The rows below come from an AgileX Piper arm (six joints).
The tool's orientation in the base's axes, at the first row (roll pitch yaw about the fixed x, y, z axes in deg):
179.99 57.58 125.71
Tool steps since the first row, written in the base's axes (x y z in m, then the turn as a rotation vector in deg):
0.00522 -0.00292 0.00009 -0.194 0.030 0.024
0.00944 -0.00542 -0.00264 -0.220 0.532 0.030
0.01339 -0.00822 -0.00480 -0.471 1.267 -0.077
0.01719 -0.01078 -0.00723 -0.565 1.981 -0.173
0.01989 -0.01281 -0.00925 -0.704 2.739 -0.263
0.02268 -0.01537 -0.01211 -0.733 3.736 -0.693
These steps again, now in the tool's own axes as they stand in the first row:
-0.00298 0.00253 0.00453 0.054 -0.140 -0.129
-0.00308 0.00450 0.00978 0.275 0.132 -0.489
-0.00372 0.00607 0.01481 0.764 0.357 -1.059
-0.00397 0.00766 0.01974 1.185 0.698 -1.543
-0.00399 0.00867 0.02354 1.635 1.027 -2.083
-0.00357 0.00944 0.02820 2.441 1.586 -2.550

